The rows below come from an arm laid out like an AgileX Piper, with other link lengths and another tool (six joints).
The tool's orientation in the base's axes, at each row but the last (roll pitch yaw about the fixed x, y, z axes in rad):
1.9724, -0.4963, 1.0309
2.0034, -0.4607, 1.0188
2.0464, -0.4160, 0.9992
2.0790, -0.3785, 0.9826
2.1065, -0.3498, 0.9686
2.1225, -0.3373, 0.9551
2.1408, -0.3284, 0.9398
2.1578, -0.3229, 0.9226
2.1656, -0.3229, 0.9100
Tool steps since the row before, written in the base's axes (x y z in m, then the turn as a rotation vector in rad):
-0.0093, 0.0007, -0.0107, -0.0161, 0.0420, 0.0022
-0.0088, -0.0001, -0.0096, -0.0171, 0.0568, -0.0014
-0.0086, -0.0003, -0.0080, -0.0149, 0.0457, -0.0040
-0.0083, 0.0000, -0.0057, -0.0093, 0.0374, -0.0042
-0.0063, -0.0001, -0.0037, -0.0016, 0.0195, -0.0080
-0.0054, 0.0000, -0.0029, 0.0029, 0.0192, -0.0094
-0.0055, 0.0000, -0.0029, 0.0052, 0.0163, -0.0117
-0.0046, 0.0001, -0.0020, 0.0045, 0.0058, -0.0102
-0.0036, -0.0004, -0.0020, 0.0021, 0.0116, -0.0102
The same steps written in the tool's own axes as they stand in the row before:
-0.0088, -0.0101, -0.0048, 0.0254, -0.0242, -0.0282
-0.0085, -0.0090, -0.0040, 0.0347, -0.0356, -0.0324
-0.0077, -0.0080, -0.0038, 0.0262, -0.0312, -0.0258
-0.0064, -0.0065, -0.0043, 0.0226, -0.0257, -0.0183
-0.0047, -0.0045, -0.0033, 0.0115, -0.0172, -0.0041
-0.0039, -0.0038, -0.0029, 0.0133, -0.0170, 0.0002
-0.0040, -0.0038, -0.0028, 0.0116, -0.0167, 0.0042
-0.0032, -0.0029, -0.0025, 0.0037, -0.0099, 0.0067
-0.0030, -0.0024, -0.0015, 0.0067, -0.0138, 0.0028

